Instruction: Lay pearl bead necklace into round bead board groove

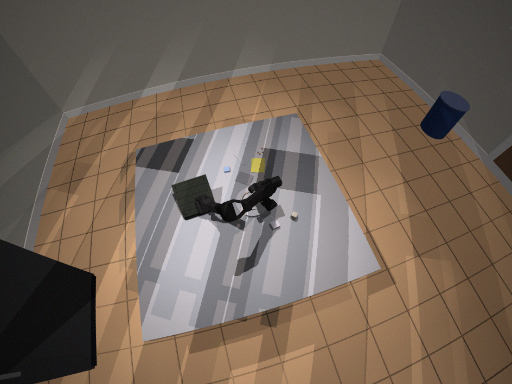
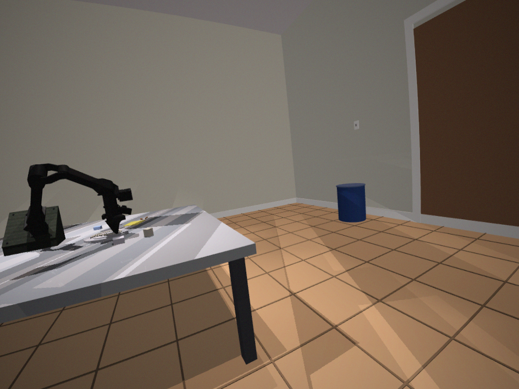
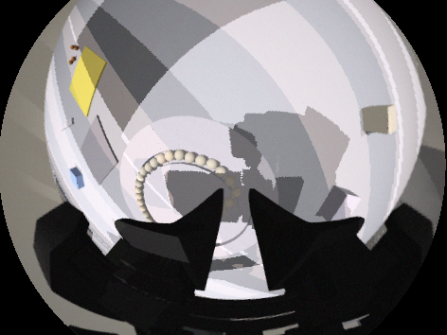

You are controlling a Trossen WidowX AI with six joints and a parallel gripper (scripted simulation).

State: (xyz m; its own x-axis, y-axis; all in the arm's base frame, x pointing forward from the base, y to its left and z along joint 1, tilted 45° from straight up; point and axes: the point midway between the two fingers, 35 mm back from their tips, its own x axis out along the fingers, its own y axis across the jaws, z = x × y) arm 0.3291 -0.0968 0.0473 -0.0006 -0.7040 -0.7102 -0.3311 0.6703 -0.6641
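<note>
The round bead board is 5 cm behind my gripper tip, 4 cm to the left of it and 1 cm below it. Also, from my gripper tip: grey card (4 cm behind, 22 cm to the left, 1 cm below); beige cube (15 cm ahead, 14 cm to the right); white block (2 cm ahead, 15 cm to the right).
</note>
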